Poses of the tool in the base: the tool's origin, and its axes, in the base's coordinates. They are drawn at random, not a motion.
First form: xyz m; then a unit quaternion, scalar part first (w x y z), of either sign.
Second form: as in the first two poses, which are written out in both.
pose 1, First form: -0.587 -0.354 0.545 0.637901 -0.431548 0.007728 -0.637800
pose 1, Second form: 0.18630 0.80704 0.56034 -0.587; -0.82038 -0.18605 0.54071 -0.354; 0.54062 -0.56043 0.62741 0.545; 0 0 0 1
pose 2, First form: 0.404 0.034 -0.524 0.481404 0.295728 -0.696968 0.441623
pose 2, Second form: -0.36159 -0.83742 -0.40985 0.404; 0.01297 0.43503 -0.90032 0.034; 0.93225 -0.33086 -0.14644 -0.524; 0 0 0 1
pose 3, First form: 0.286 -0.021 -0.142 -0.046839 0.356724 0.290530 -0.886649
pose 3, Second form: -0.74111 0.12422 -0.65979 0.286; 0.29034 -0.82680 -0.48178 -0.021; -0.60536 -0.54861 0.57668 -0.142; 0 0 0 1
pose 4, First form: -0.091 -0.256 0.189 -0.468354 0.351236 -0.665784 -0.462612
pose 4, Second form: -0.31456 -0.90103 0.29867 -0.091; -0.03436 0.32525 0.94500 -0.256; -0.94862 0.28699 -0.13327 0.189; 0 0 0 1
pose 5, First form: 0.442 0.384 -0.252 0.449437 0.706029 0.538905 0.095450
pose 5, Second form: 0.40094 0.67517 0.61919 0.442; 0.84676 -0.01518 -0.53175 0.384; -0.34963 0.73751 -0.57779 -0.252; 0 0 0 1
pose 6, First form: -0.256 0.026 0.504 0.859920 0.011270 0.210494 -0.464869
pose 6, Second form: 0.47918 0.80424 0.35154 -0.256; -0.79476 0.56754 -0.21509 0.026; -0.37249 -0.17632 0.91113 0.504; 0 0 0 1
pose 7, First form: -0.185 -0.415 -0.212 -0.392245 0.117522 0.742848 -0.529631
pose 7, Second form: -0.66466 -0.24089 -0.70724 -0.185; 0.59009 0.41136 -0.69468 -0.415; 0.45827 -0.87907 -0.13127 -0.212; 0 0 0 1
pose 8, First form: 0.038 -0.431 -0.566 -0.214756 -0.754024 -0.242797 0.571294
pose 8, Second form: 0.22935 0.61153 -0.75725 0.038; 0.12077 -0.78986 -0.60128 -0.431; -0.96582 0.04645 -0.25501 -0.566; 0 0 0 1
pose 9, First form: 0.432 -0.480 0.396 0.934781 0.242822 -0.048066 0.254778
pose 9, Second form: 0.86556 -0.49967 0.03387 0.432; 0.45298 0.75225 -0.47846 -0.480; 0.21359 0.42948 0.87745 0.396; 0 0 0 1
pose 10, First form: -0.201 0.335 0.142 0.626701 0.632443 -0.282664 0.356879
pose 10, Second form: 0.58548 -0.80485 0.09712 -0.201; 0.08978 -0.05469 -0.99446 0.335; 0.80570 0.59095 0.04023 0.142; 0 0 0 1
